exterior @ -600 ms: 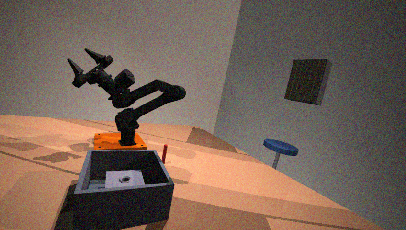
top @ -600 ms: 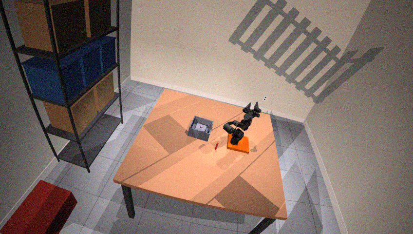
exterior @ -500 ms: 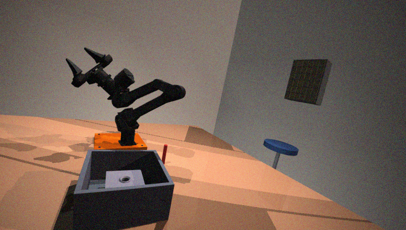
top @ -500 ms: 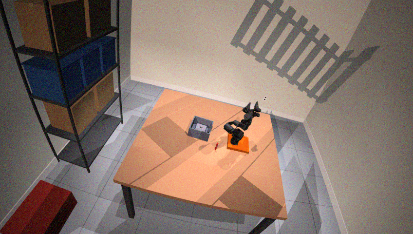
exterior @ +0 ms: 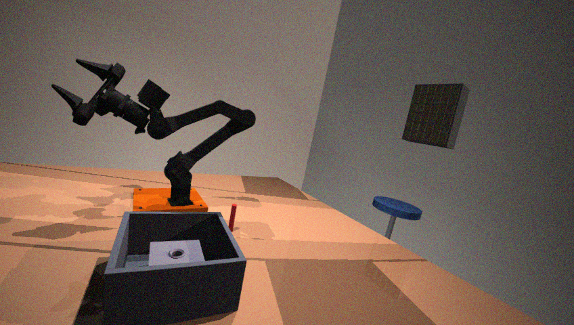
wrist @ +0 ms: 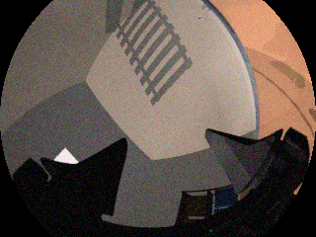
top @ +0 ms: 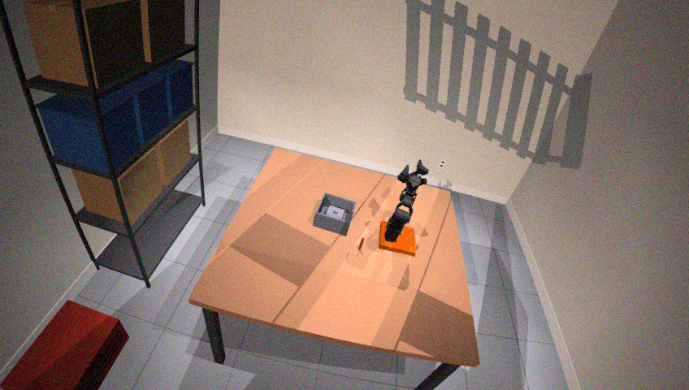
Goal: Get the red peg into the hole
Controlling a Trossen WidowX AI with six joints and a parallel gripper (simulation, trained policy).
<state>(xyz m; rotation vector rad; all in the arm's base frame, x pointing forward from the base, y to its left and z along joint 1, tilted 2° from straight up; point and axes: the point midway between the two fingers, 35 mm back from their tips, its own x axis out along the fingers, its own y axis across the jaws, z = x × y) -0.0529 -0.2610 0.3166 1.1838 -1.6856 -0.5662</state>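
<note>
The red peg lies 24 cm ahead of my gripper tip, 40 cm to the left of it and 31 cm below it. Round my gripper tip: light plate: 39 cm ahead, 21 cm to the left, 30 cm below; grey box: 39 cm ahead, 21 cm to the left, 32 cm below.
</note>
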